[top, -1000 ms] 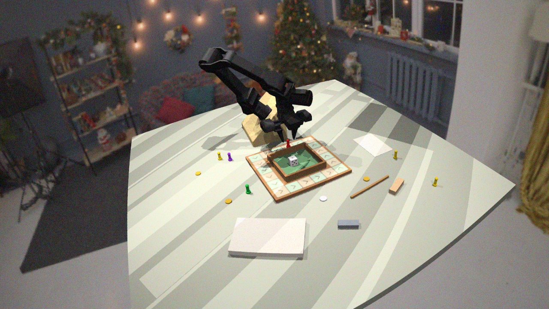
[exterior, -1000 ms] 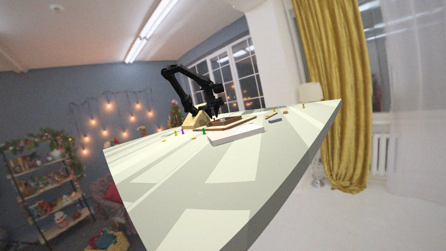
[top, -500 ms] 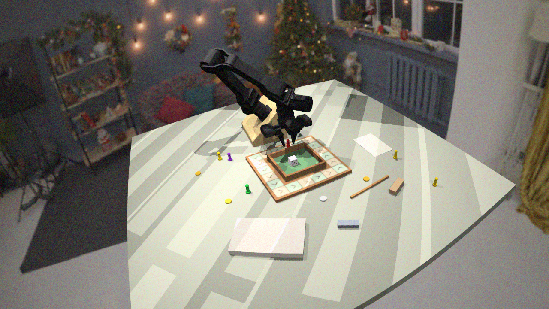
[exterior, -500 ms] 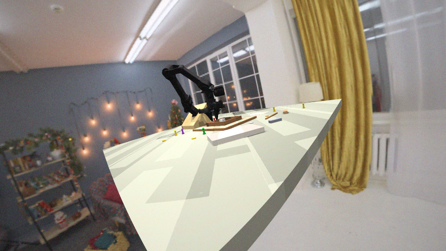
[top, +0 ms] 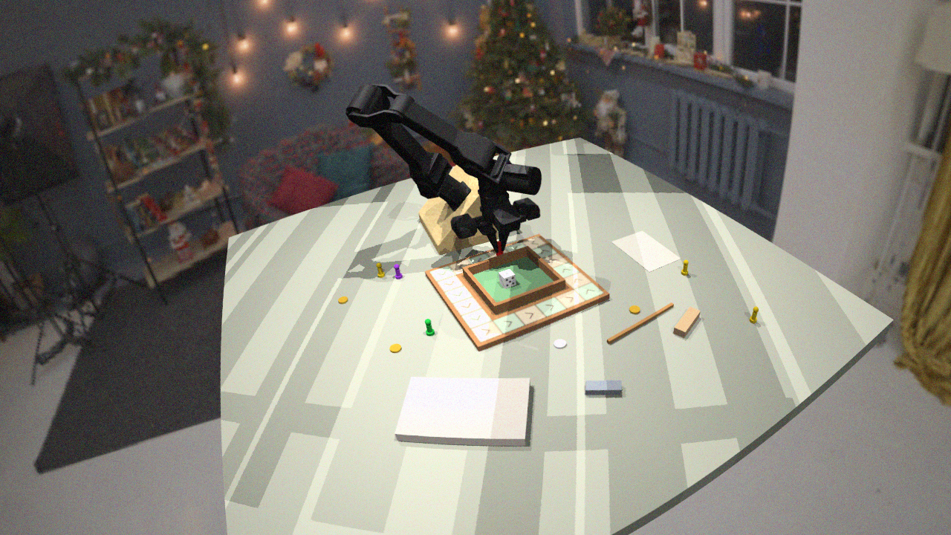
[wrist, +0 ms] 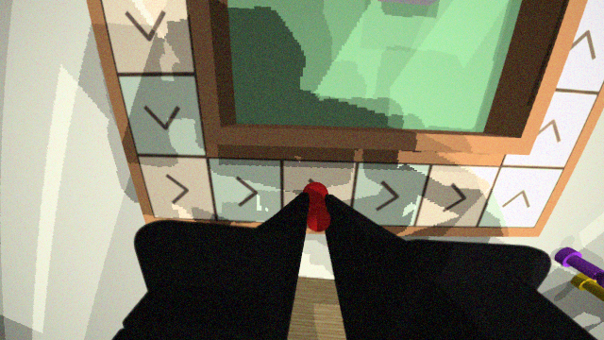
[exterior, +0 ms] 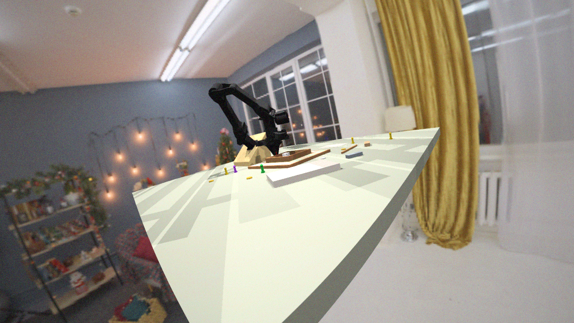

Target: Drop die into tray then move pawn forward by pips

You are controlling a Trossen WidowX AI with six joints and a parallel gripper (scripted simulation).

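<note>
My gripper tip is now 120 mm short of the white die, 30 mm to the left of it and 10 mm below it. Also, from my gripper tip: purple pawn: 230 mm to the right, 40 mm behind, 10 mm below; red pawn: 10 mm above; green pawn: 210 mm to the right, 180 mm ahead, 10 mm below.
</note>
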